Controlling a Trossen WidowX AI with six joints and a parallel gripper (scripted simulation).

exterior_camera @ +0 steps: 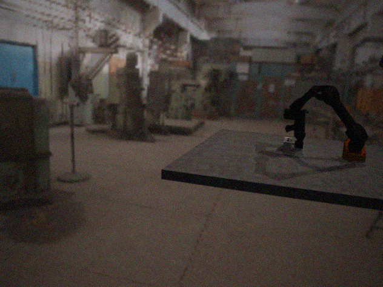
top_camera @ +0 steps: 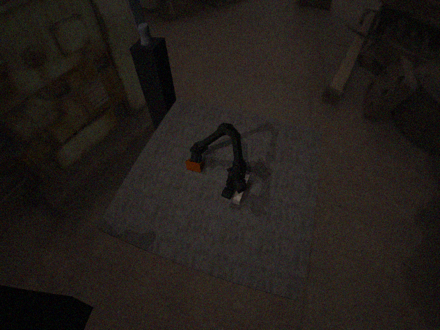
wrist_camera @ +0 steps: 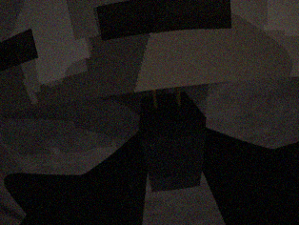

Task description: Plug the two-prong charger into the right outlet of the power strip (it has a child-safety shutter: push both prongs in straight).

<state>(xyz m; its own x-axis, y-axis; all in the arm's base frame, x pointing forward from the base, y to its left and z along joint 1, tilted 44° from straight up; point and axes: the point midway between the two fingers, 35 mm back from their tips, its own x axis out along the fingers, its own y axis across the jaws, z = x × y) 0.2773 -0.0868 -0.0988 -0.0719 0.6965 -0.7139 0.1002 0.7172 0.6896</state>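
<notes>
The two-prong charger lies 2 cm ahead of my gripper tip and 1 cm above it.
</notes>
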